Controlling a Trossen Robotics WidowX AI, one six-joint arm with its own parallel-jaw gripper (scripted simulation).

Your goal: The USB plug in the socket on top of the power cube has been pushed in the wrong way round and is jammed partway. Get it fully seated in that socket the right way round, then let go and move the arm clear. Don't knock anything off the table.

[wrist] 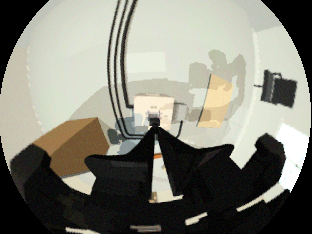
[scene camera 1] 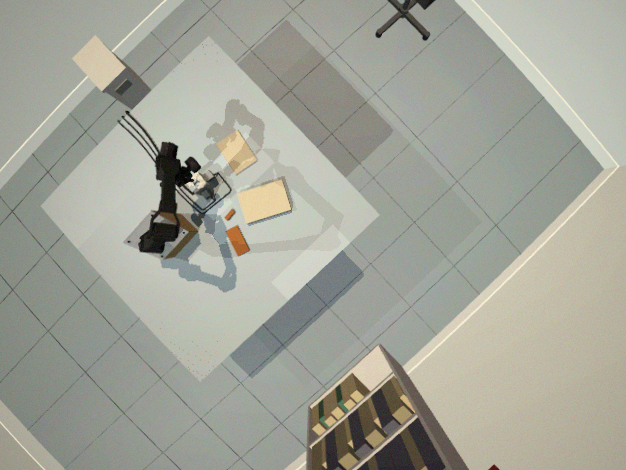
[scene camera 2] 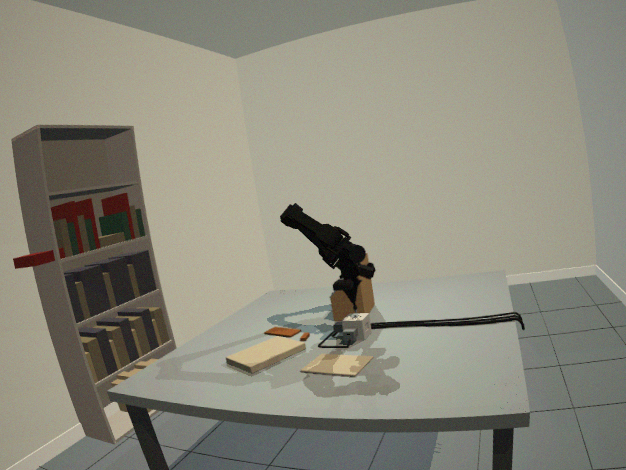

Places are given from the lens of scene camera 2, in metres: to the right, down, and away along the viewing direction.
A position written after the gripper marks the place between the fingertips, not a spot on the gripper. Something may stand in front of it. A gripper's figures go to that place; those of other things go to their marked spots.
gripper (scene camera 2: 353, 302): 0.14, 0.23, 1.54
thick tan board (scene camera 2: 271, 351): -0.14, 0.40, 1.47
thin tan sheet (scene camera 2: 328, 364): 0.05, 0.40, 1.33
